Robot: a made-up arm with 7 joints. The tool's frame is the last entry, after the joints.
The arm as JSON. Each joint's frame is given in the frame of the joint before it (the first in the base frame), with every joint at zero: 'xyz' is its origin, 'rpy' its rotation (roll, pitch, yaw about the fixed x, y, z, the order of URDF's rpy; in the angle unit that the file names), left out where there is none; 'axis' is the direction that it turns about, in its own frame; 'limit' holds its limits. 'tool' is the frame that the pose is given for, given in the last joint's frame.
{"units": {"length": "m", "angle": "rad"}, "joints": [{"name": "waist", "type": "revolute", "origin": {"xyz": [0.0, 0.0, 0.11]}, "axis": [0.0, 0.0, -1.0], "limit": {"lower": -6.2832, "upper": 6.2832}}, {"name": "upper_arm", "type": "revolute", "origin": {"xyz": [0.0, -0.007, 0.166]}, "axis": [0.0, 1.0, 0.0], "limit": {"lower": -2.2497, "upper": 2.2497}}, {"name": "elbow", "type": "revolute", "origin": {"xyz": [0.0, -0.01, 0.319]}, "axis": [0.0, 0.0, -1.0], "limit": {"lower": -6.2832, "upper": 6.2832}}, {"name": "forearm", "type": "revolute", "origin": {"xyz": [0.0, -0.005, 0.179]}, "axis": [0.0, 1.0, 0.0], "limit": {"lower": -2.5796, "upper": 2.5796}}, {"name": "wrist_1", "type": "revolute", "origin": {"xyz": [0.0, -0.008, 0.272]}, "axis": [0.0, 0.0, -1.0], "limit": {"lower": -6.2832, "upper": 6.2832}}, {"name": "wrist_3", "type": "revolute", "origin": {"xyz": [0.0, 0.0, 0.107]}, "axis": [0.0, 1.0, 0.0], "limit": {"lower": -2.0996, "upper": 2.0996}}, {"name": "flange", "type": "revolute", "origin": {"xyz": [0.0, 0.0, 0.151]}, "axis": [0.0, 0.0, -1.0], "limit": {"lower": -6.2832, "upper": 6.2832}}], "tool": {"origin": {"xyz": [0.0, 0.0, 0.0], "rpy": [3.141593, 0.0, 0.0]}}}
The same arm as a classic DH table. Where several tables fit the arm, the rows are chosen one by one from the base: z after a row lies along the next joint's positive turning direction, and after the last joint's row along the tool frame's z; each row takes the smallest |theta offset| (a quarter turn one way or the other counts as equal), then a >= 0, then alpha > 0; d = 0 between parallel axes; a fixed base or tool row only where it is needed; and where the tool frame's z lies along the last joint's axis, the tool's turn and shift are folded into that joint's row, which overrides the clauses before.
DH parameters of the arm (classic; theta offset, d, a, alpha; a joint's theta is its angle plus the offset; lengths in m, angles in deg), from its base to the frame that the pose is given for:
base (fixed): 0 0 0 180
waist: 0 -0.276 0 90
upper_arm: 0 -0.017 0 -90
elbow: 0 -0.498 0 90
forearm: 0 -0.013 0 -90
wrist_1: 0 -0.379 0 90
wrist_3: 0 0 0 -90
flange: 0 -0.151 0 0
Joint limits (deg, base to tool): -360..360 -128.9..128.9 -360..360 -147.8..147.8 -360..360 -120.3..120.3 -360..360

